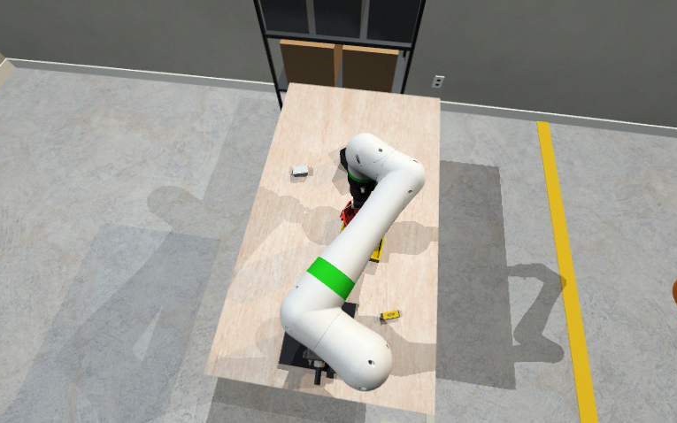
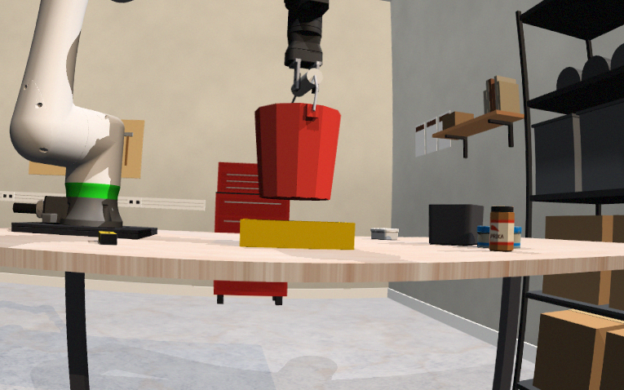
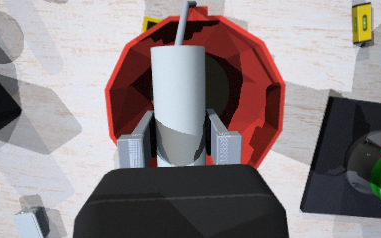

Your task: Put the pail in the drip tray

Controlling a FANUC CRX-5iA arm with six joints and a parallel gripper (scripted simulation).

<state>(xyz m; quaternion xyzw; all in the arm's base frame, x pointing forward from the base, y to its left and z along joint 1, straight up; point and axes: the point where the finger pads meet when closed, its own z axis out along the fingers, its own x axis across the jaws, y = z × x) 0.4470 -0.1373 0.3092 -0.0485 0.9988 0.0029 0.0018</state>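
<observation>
The red pail is 10 mm behind my hand and 90 mm below it. The rest, counted from my hand: small grey block (320 mm ahead, 330 mm to the left, 310 mm below); spice jar (340 mm ahead, 190 mm to the right, 290 mm below); yellow drip tray (20 mm behind, 10 mm to the right, 310 mm below).
</observation>
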